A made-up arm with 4 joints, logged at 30 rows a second.
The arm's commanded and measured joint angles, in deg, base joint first. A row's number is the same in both.
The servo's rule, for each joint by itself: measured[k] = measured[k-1] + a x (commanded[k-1-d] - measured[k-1]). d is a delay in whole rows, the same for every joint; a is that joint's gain. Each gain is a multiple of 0.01, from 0.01 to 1. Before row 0 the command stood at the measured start. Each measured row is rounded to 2 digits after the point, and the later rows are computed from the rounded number. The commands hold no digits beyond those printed.
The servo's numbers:
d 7
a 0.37 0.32 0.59 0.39
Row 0, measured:
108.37, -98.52, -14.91, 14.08
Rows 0 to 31, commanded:
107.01, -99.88, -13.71, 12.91
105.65, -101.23, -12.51, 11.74
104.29, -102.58, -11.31, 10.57
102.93, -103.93, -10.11, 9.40
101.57, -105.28, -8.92, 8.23
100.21, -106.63, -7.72, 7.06
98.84, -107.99, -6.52, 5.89
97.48, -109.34, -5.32, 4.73
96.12, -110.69, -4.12, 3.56
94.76, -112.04, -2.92, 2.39
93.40, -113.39, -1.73, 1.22
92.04, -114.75, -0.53, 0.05
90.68, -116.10, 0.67, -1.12
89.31, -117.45, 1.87, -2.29
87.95, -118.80, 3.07, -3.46
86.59, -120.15, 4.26, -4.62
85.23, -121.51, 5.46, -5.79
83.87, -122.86, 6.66, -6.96
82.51, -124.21, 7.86, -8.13
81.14, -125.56, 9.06, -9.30
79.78, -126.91, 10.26, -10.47
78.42, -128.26, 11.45, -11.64
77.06, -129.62, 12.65, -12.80
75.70, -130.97, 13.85, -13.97
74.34, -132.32, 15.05, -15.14
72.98, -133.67, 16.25, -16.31
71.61, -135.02, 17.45, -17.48
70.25, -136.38, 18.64, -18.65
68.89, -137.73, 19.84, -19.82
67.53, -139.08, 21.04, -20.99
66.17, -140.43, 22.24, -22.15
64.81, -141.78, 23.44, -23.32
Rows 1 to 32, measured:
108.37, -98.52, -14.91, 14.08
108.37, -98.52, -14.91, 14.08
108.37, -98.52, -14.91, 14.08
108.37, -98.52, -14.91, 14.08
108.37, -98.52, -14.91, 14.08
108.37, -98.52, -14.91, 14.08
108.37, -98.52, -14.91, 14.08
107.87, -98.96, -14.20, 13.62
107.05, -99.69, -13.20, 12.89
106.03, -100.61, -12.08, 11.99
104.88, -101.67, -10.92, 10.98
103.66, -102.83, -9.74, 9.91
102.38, -104.05, -8.55, 8.80
101.07, -105.31, -7.35, 7.67
99.74, -106.60, -6.15, 6.52
98.40, -107.91, -4.95, 5.37
97.05, -109.23, -3.75, 4.21
95.70, -110.56, -2.56, 3.04
94.35, -111.90, -1.36, 1.87
92.99, -113.24, -0.16, 0.70
91.63, -114.59, 1.04, -0.47
90.27, -115.94, 2.24, -1.64
88.91, -117.29, 3.43, -2.80
87.55, -118.64, 4.63, -3.97
86.19, -119.99, 5.83, -5.14
84.83, -121.34, 7.03, -6.31
83.46, -122.69, 8.23, -7.48
82.10, -124.04, 9.43, -8.65
80.74, -125.39, 10.62, -9.82
79.38, -126.74, 11.82, -10.98
78.02, -128.09, 13.02, -12.15
76.66, -129.44, 14.22, -13.32

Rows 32 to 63, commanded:
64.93, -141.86, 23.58, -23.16
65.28, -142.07, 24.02, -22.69
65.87, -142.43, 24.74, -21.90
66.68, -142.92, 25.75, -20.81
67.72, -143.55, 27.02, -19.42
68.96, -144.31, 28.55, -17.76
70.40, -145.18, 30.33, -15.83
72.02, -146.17, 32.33, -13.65
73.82, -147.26, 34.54, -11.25
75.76, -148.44, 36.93, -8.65
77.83, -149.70, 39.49, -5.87
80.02, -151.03, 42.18, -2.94
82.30, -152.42, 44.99, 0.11
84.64, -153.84, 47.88, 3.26
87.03, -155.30, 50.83, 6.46
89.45, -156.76, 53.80, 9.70
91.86, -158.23, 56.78, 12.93
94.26, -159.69, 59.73, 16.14
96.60, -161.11, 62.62, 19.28
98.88, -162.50, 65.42, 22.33
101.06, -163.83, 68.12, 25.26
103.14, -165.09, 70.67, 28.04
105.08, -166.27, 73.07, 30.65
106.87, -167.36, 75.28, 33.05
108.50, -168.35, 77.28, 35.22
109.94, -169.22, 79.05, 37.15
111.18, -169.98, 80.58, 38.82
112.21, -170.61, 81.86, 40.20
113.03, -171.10, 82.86, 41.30
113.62, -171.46, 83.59, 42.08
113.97, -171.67, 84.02, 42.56
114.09, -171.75, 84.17, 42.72
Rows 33 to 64, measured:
75.30, -130.79, 15.42, -14.49
73.93, -132.14, 16.62, -15.66
72.57, -133.50, 17.81, -16.83
71.21, -134.85, 19.01, -18.00
69.85, -136.20, 20.21, -19.17
68.49, -137.55, 21.41, -20.33
67.13, -138.90, 22.61, -21.50
66.32, -139.85, 23.18, -22.15
65.94, -140.56, 23.68, -22.36
65.91, -141.16, 24.31, -22.18
66.19, -141.72, 25.16, -21.65
66.76, -142.31, 26.26, -20.78
67.57, -142.95, 27.61, -19.60
68.62, -143.66, 29.21, -18.13
69.88, -144.46, 31.05, -16.38
71.34, -145.36, 33.11, -14.38
72.98, -146.35, 35.36, -12.15
74.77, -147.42, 37.80, -9.70
76.71, -148.58, 40.38, -7.06
78.78, -149.81, 43.10, -4.26
80.95, -151.10, 45.92, -1.33
83.20, -152.44, 48.82, 1.71
85.51, -153.82, 51.76, 4.83
87.86, -155.23, 54.72, 7.99
90.23, -156.66, 57.68, 11.17
92.59, -158.08, 60.59, 14.33
94.92, -159.49, 63.44, 17.45
97.19, -160.88, 66.20, 20.50
99.39, -162.23, 68.84, 23.44
101.50, -163.52, 71.34, 26.25
103.49, -164.75, 73.66, 28.90
105.34, -165.90, 75.80, 31.36

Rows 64 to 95, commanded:
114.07, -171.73, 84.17, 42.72
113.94, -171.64, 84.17, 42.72
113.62, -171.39, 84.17, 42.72
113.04, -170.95, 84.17, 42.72
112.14, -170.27, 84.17, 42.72
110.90, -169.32, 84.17, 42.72
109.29, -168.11, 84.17, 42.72
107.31, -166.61, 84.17, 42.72
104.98, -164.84, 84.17, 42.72
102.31, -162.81, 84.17, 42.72
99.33, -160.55, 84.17, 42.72
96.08, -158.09, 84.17, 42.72
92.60, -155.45, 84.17, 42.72
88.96, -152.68, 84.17, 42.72
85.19, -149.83, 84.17, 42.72
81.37, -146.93, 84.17, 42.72
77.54, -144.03, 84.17, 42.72
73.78, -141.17, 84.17, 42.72
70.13, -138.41, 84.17, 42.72
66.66, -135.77, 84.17, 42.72
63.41, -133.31, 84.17, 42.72
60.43, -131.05, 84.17, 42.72
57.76, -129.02, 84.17, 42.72
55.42, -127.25, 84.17, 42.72
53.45, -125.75, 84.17, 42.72
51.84, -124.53, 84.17, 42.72
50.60, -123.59, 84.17, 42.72
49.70, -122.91, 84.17, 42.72
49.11, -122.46, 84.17, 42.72
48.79, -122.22, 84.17, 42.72
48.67, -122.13, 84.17, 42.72
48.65, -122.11, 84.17, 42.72
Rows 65 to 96, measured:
107.04, -166.96, 77.72, 33.62
108.57, -167.93, 79.41, 35.65
109.92, -168.79, 80.86, 37.42
111.07, -169.53, 82.04, 38.93
112.01, -170.15, 82.95, 40.16
112.74, -170.64, 83.58, 41.10
113.24, -171.00, 83.93, 41.73
113.55, -171.23, 84.07, 42.12
113.69, -171.36, 84.13, 42.35
113.66, -171.37, 84.15, 42.49
113.43, -171.24, 84.16, 42.58
112.95, -170.93, 84.17, 42.63
112.19, -170.41, 84.17, 42.67
111.12, -169.67, 84.17, 42.69
109.71, -168.69, 84.17, 42.70
107.96, -167.46, 84.17, 42.71
105.87, -165.97, 84.17, 42.71
103.45, -164.24, 84.17, 42.71
100.72, -162.27, 84.17, 42.71
97.72, -160.09, 84.17, 42.71
94.48, -157.72, 84.17, 42.71
91.04, -155.20, 84.17, 42.71
87.46, -152.55, 84.17, 42.71
83.79, -149.82, 84.17, 42.71
80.09, -147.05, 84.17, 42.71
76.40, -144.29, 84.17, 42.71
72.80, -141.56, 84.17, 42.71
69.33, -138.92, 84.17, 42.71
66.04, -136.40, 84.17, 42.71
62.98, -134.04, 84.17, 42.71
60.18, -131.87, 84.17, 42.71
57.69, -129.91, 84.17, 42.71

